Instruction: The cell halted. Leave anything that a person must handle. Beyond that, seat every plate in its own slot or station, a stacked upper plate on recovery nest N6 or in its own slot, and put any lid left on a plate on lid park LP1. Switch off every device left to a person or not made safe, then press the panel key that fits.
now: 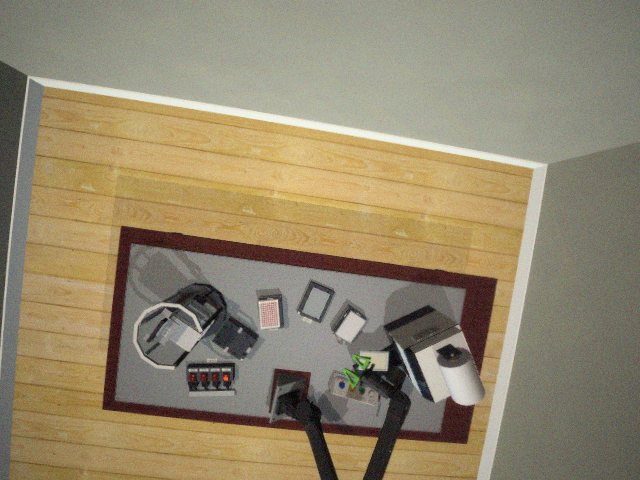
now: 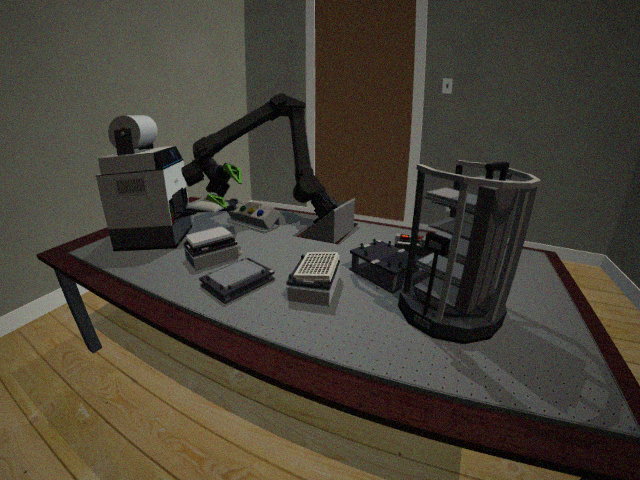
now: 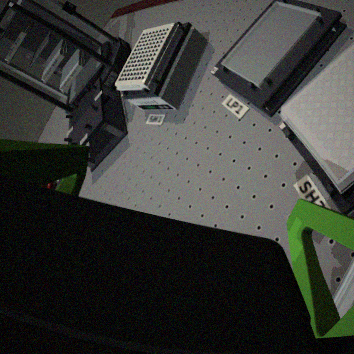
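Where they show: gripper, between the fingertips: (image 1: 347, 361) (image 2: 232, 195) (image 3: 196, 187); arm's base, origin of its link: (image 1: 286, 401) (image 2: 330, 214).
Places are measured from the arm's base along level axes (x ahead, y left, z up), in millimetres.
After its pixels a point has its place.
My gripper (image 1: 355, 370) {z 112, x 276, y -218 mm} (image 2: 223, 187) {z 112, x 276, y -218 mm} (image 3: 196, 187) {z 112, x 276, y -218 mm} is open and holds nothing. Its green fingers hang just above a white plate (image 1: 375, 360) {z 67, x 280, y -350 mm} (image 2: 201, 205) {z 73, x 304, y -344 mm} on the tray that sticks out of the white device (image 1: 439, 356) {z 297, x 428, y -501 mm} (image 2: 136, 204) {z 104, x 464, y -494 mm}. The key panel (image 1: 356, 390) {z 9, x 104, y -300 mm} (image 2: 252, 212) {z -1, x 112, y -278 mm} lies right beside it. A white well plate (image 1: 269, 312) {z 12, x 401, y 147 mm} (image 2: 315, 263) {z 11, x 394, y 141 mm} (image 3: 147, 57) {z 10, x 387, y 125 mm} sits on shaker SH1. A plate with a flat lid (image 1: 350, 325) {z 21, x 404, y -221 mm} (image 2: 209, 236) {z 21, x 406, y -207 mm} (image 3: 323, 116) {z 21, x 361, y -202 mm} sits on shaker SH2. Lid park LP1 (image 1: 302, 298) (image 2: 216, 289) {z -36, x 548, y -49 mm} (image 3: 295, 70) {z -41, x 431, y -108 mm} is a dark frame with a flat grey inside.
A round plate hotel (image 1: 154, 356) {z 229, x 239, y 520 mm} (image 2: 516, 180) {z 245, x 274, y 560 mm} stands at the far end of the table (image 2: 361, 341) {z -61, x 530, y 313 mm}, with a dark nest (image 1: 236, 336) {z -2, x 265, y 274 mm} (image 2: 379, 258) {z -1, x 275, y 267 mm} beside it. A switch box (image 1: 210, 378) {z -10, x 51, y 350 mm} with red lit switches lies near the front edge. The arm's base (image 1: 287, 395) {z 24, x 42, y 2 mm} (image 2: 333, 222) {z 4, x 91, y 51 mm} stands mid-table.
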